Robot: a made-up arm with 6 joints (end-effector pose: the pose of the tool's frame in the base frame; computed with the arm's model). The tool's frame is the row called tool. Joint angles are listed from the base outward.
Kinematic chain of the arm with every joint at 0, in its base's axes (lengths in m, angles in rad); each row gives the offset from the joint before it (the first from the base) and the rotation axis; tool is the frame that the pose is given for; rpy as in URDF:
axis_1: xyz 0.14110 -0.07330 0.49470 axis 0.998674 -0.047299 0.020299
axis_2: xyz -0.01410 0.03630 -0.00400 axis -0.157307 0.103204 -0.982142
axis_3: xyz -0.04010 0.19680 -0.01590 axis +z
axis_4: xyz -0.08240 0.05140 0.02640 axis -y
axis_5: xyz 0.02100 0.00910 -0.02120 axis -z
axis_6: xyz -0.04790 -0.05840 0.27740 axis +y
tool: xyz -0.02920 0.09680 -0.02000 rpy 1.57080 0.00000 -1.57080
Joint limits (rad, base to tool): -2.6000..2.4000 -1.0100..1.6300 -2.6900..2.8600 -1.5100..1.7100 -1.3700..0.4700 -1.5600..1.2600
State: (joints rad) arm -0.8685 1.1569 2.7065 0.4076 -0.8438 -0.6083
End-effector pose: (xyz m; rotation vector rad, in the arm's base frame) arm 0.2900 0.0261 0.6364 1.6307 0.8828 -0.0452
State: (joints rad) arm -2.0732 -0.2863 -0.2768 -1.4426 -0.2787 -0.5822
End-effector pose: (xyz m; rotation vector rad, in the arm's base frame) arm 0.1560 -0.1301 0.1931 -0.8797 -1.4524 -0.5779
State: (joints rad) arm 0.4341 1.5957 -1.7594 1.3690 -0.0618 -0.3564
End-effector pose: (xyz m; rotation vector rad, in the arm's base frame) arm 0.6036 -0.0960 0.3632 -1.8823 -1.7129 -0.0009
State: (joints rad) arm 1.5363 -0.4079 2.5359 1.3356 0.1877 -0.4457
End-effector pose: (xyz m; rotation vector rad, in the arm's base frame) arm 0.2907 -0.1041 0.5343 -1.2519 -1.2237 -0.8773
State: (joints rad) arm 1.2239 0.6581 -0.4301 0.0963 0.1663 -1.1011
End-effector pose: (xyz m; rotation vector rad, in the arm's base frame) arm 0.2448 -0.1176 0.9298 -0.5570 2.1536 2.0734
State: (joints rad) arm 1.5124 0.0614 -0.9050 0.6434 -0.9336 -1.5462
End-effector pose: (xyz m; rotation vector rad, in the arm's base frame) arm -0.0216 -0.2098 0.9626 -1.3078 1.7426 0.5597
